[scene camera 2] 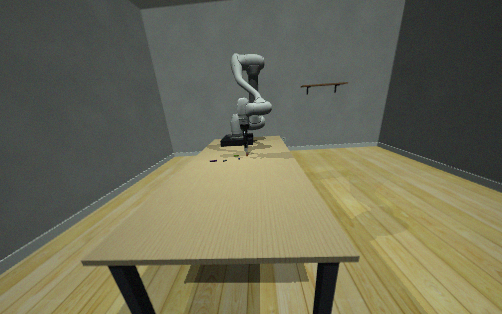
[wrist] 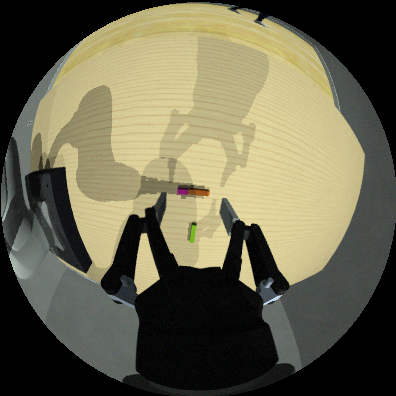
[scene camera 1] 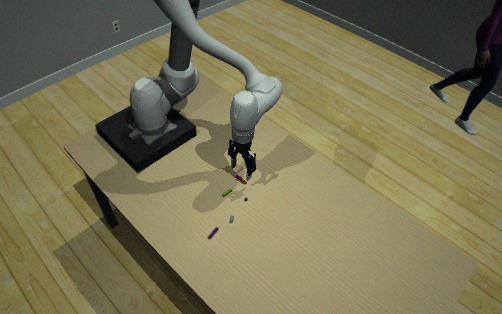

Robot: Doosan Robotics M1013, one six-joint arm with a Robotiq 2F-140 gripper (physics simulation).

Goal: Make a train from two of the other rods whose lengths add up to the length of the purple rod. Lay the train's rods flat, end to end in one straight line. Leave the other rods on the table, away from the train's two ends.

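Frame: origin at the arm's base, x ahead, y left, z up, level; millimetres.
Where they show: gripper, fingertip midpoint: [scene camera 2: 246, 149] [wrist: 193, 202] [scene camera 1: 241, 173]; arm's base, origin of the base link: [scene camera 2: 238, 137] [wrist: 45, 221] [scene camera 1: 152, 128].
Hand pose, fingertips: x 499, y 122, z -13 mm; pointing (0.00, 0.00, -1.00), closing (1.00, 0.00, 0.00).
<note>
Things, the pixels of their centre, and the offset from my fingertips. Level surfaces: height alone.
- magenta rod, body centre: [wrist: 182, 190] [scene camera 1: 237, 177] dx -20, dy +1, dz -48 mm
- orange rod, body centre: [wrist: 198, 191] [scene camera 1: 242, 180] dx +10, dy +2, dz -48 mm
- lime green rod, body centre: [wrist: 192, 232] [scene camera 1: 227, 192] dx +10, dy -96, dz -48 mm
- purple rod, body centre: [scene camera 1: 213, 233] [scene camera 2: 213, 160] dx +119, dy -280, dz -48 mm
- small grey rod, body centre: [scene camera 1: 231, 219] dx +124, dy -179, dz -48 mm
- tiny dark blue rod, body centre: [scene camera 1: 246, 199] dx +95, dy -61, dz -48 mm
- long wooden table, its level: dz -53 mm
A magenta rod [scene camera 1: 238, 177] [wrist: 183, 191] and an orange rod [scene camera 1: 243, 181] [wrist: 200, 192] lie flat on the table, end to end in one straight line, with no gap that I can see. My gripper [scene camera 1: 241, 171] [wrist: 193, 202] is open and empty, its fingers apart above the two rods, beyond their outer ends. A lime green rod [scene camera 1: 227, 192] [wrist: 193, 233] lies apart from them. The purple rod [scene camera 1: 213, 233] [scene camera 2: 213, 161] lies farther out, near a small grey rod [scene camera 1: 231, 219]. A tiny dark blue rod [scene camera 1: 246, 199] lies between the grey and orange rods.
The rods lie on a long wooden table [scene camera 1: 350, 250] [scene camera 2: 225, 215]. The arm's black base block [scene camera 1: 140, 160] [wrist: 55, 215] stands at the table's far end. A person [scene camera 1: 485, 65] is on the floor beyond the table in scene camera 1. A shelf [scene camera 2: 324, 85] hangs on the back wall.
</note>
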